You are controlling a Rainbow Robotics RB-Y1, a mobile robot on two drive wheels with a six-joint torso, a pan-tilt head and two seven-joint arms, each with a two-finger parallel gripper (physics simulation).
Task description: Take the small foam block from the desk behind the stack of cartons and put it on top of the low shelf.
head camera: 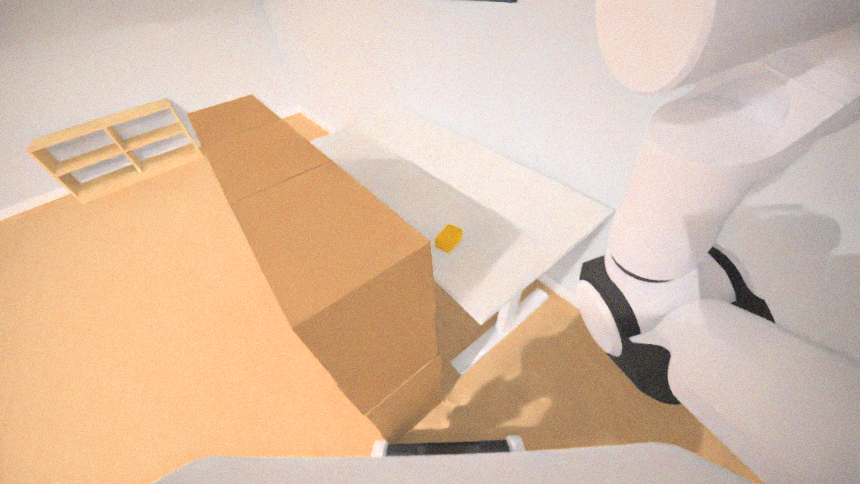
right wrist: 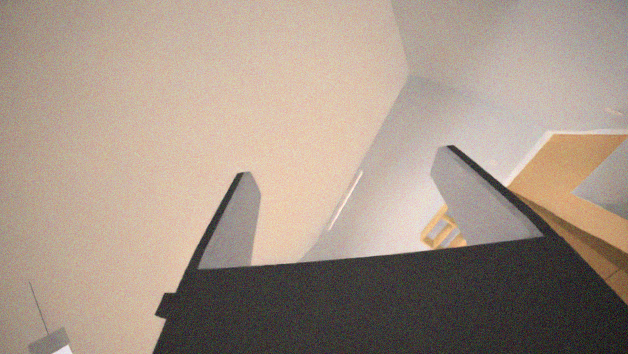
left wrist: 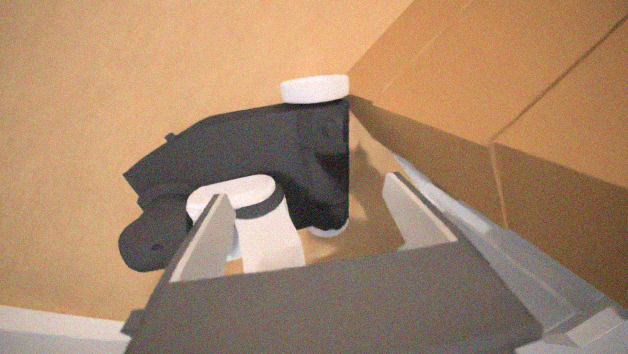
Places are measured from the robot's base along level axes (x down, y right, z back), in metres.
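Pixels of known places: left gripper, fingertip midpoint: (left wrist: 309,193); right gripper, fingertip midpoint: (right wrist: 342,172).
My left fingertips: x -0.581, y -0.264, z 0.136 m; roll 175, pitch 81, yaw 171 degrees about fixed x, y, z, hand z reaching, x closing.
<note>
Behind a point stands the place of what it marks.
A small yellow foam block (head camera: 448,238) {x -0.765, y 0.044, z -0.589 m} lies on the white desk (head camera: 559,210) {x -0.720, y 0.505, z -0.760 m}, in the shaded part just behind the stack of cartons (head camera: 337,240) {x -1.080, y -0.198, z -0.286 m} (left wrist: 560,90) {x -0.550, y -0.291, z -0.152 m}. The low wooden shelf (head camera: 99,125) {x -0.611, y -3.230, z -2.570 m} (right wrist: 433,223) {x -0.611, y -3.359, z -2.472 m} has open compartments and stands at the far left in the head camera view; it looks small and far off between the fingers in the right wrist view. My left gripper (left wrist: 309,193) {x -0.581, y -0.264, z 0.136 m} is open and empty, pointing down over the robot's base and the floor. My right gripper (right wrist: 342,172) {x -1.647, y 0.081, z -0.204 m} is open and empty, raised and facing the walls. The block does not show in either wrist view.
My right arm (head camera: 668,210) {x -1.364, y 0.159, z -0.006 m} is raised at the right, beside the desk's near corner. The desk's white foot (head camera: 472,358) stands on the wooden floor (head camera: 150,313) {x -0.001, y -1.882, z -0.817 m} right of the cartons. The robot's dark base (left wrist: 240,145) {x -0.169, y -0.159, z 0.242 m} lies below the left gripper. A pale wall (head camera: 481,90) {x -0.985, y 0.267, z -1.409 m} stands behind the desk.
</note>
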